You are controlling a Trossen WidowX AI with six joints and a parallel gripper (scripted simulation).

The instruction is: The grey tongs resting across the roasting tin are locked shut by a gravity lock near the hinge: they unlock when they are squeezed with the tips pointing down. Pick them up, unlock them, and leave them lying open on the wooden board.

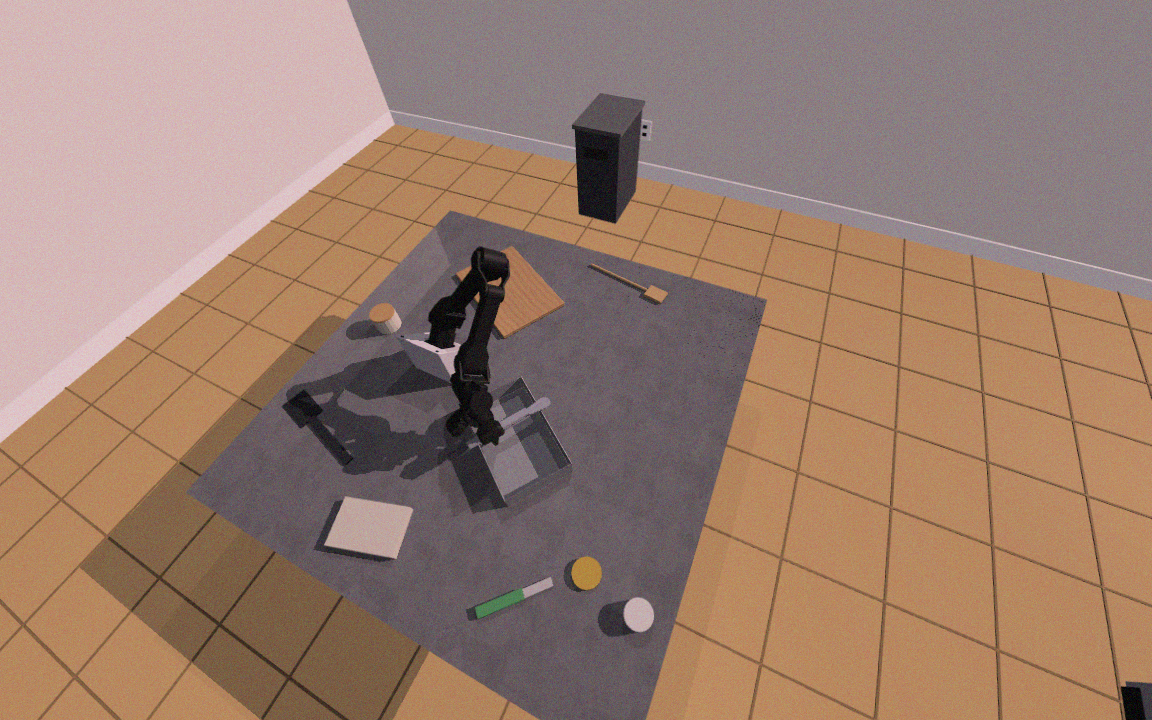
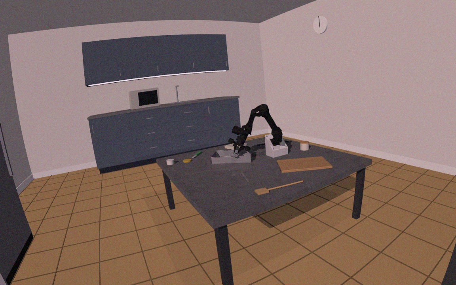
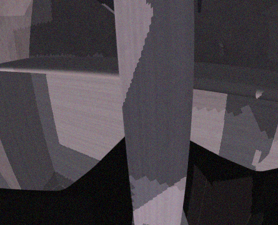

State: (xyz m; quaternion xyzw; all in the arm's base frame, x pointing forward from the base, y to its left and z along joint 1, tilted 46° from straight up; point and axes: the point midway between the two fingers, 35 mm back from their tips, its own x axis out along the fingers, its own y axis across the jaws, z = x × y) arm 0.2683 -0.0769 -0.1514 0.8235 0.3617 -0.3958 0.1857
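The grey roasting tin is 40 mm ahead of my gripper tip and 40 mm to the left of it. Round my gripper tip: yellow disc (360 mm ahead, 180 mm to the right, 20 mm below); white block (180 mm behind, 320 mm to the right, 20 mm below); black spatula (530 mm behind, 170 mm to the right, 30 mm below).
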